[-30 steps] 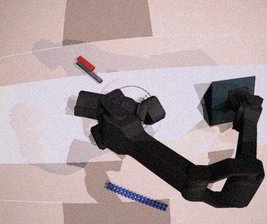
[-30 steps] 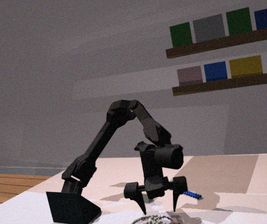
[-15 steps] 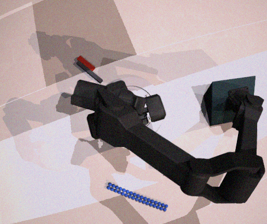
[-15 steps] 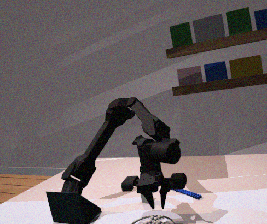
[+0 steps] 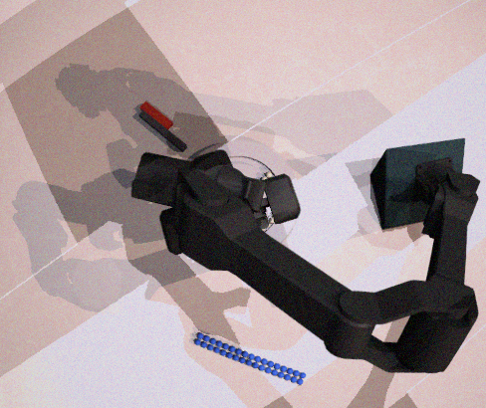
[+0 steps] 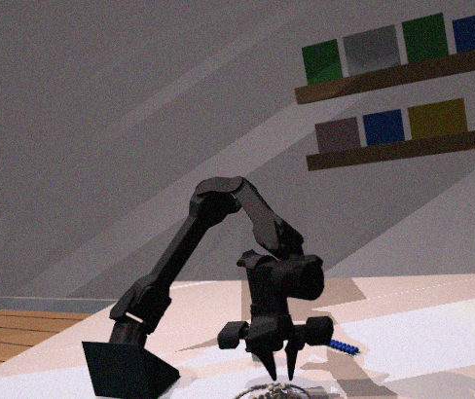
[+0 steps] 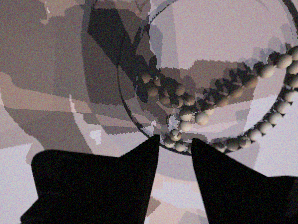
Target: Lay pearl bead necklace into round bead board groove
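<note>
Right now the round bead board is 5 cm to the right of my gripper tip, 2 cm below it and 1 cm behind it. The rest, counted from my gripper tip: small beige cube 14 cm to the left, 9 cm behind, 1 cm below; then grey block 22 cm to the right, 9 cm ahead, 2 cm below.
</note>
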